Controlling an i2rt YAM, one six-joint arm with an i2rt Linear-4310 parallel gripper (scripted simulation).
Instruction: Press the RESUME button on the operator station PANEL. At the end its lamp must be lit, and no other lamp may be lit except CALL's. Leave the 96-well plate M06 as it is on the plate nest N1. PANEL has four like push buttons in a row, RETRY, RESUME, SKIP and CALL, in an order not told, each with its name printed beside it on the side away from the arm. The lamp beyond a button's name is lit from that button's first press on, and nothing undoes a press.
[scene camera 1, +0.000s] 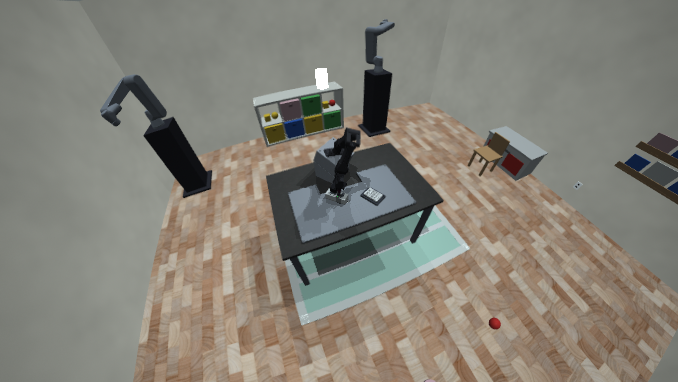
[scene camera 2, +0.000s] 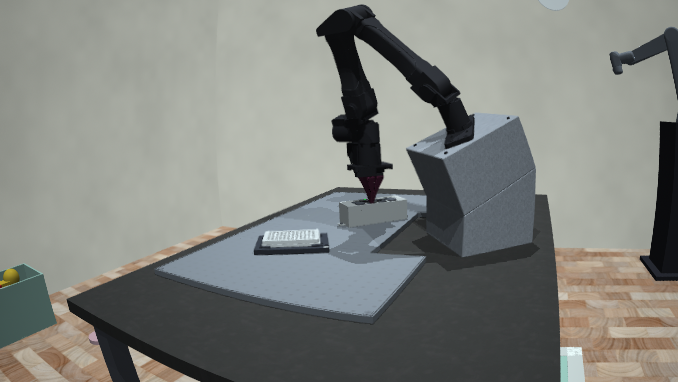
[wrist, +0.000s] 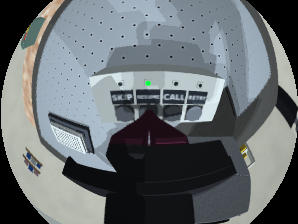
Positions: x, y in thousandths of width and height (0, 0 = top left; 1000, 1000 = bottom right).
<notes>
I see my gripper (scene camera 2: 548, 533), a white 96-well plate M06 (scene camera 2: 436, 624) and an operator panel (wrist: 471, 377).
My gripper is seen too in the wrist view (wrist: 502, 511).
</notes>
